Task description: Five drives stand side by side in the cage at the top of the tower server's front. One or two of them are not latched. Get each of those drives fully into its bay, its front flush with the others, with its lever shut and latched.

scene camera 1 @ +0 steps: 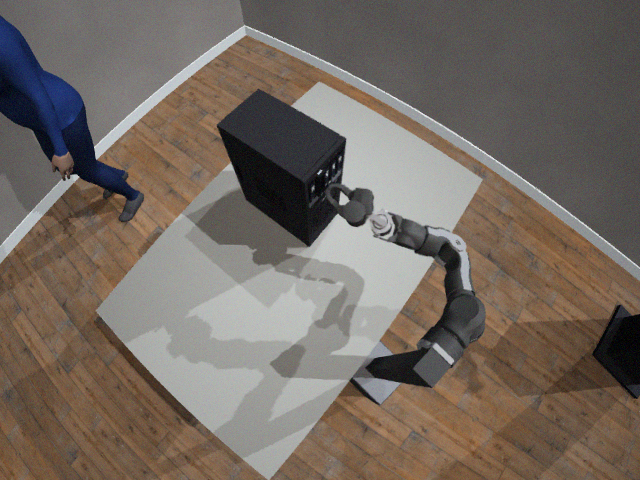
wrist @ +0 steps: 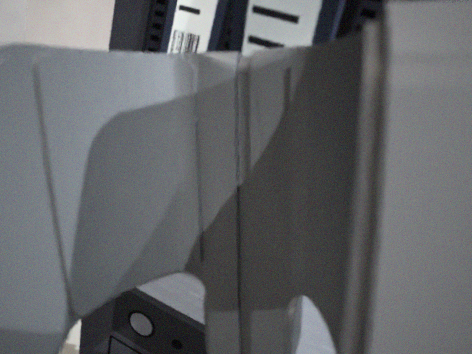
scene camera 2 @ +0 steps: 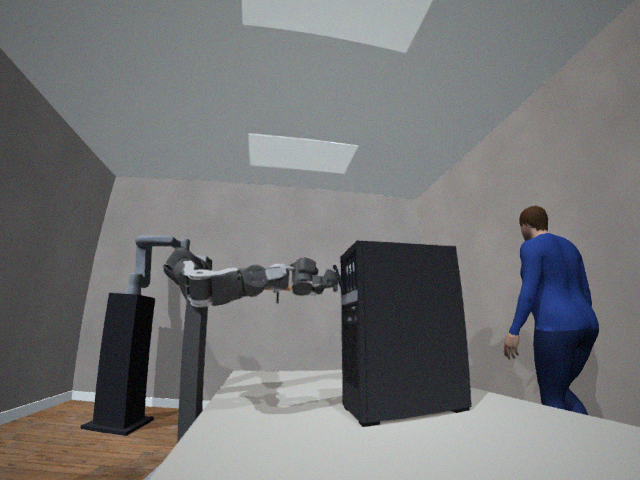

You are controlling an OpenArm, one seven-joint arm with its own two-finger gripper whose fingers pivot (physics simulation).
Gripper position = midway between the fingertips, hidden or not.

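You'd see my gripper (scene camera 1: 328, 190) here, and the wrist view shows the gripper (wrist: 265, 212) too, and scene camera 2 also has my gripper (scene camera 2: 337, 282).
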